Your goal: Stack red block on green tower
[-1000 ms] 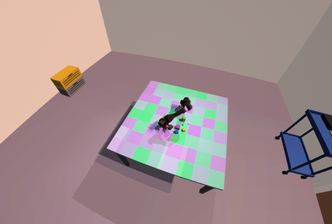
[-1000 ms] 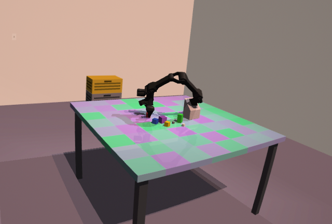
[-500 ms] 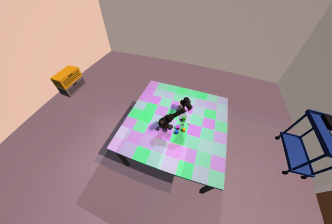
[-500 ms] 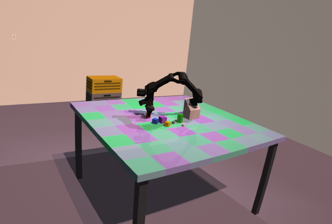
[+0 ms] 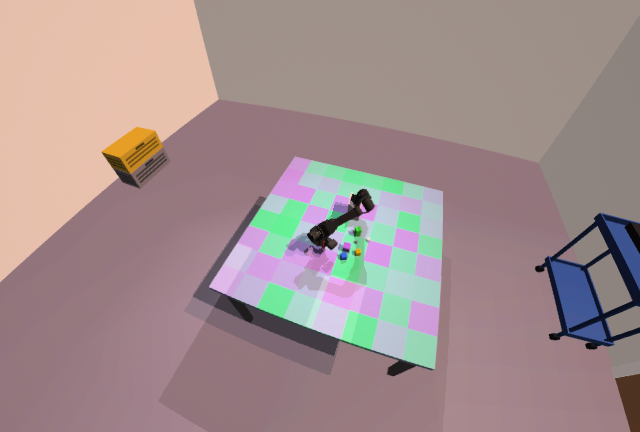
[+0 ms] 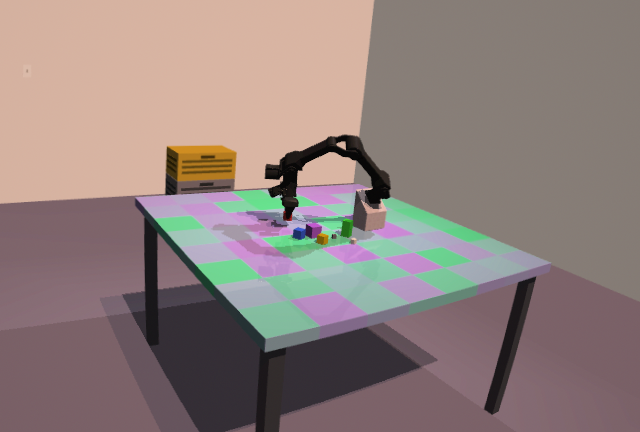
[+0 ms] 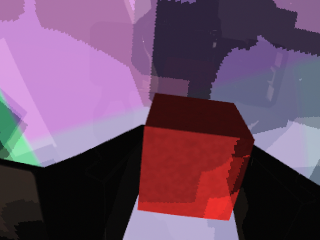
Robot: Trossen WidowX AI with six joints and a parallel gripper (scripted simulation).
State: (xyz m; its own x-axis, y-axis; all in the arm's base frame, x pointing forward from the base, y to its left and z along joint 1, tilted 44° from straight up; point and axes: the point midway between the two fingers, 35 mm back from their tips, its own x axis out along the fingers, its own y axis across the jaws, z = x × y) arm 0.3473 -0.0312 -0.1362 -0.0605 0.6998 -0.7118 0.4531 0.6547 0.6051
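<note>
My gripper tip is now 14 cm to the right of the purple block, 3 cm past it and 1 cm above it. Also, from my gripper tip: red block (1 cm above); then blue block (14 cm to the left, 3 cm ahead, 2 cm below).
</note>
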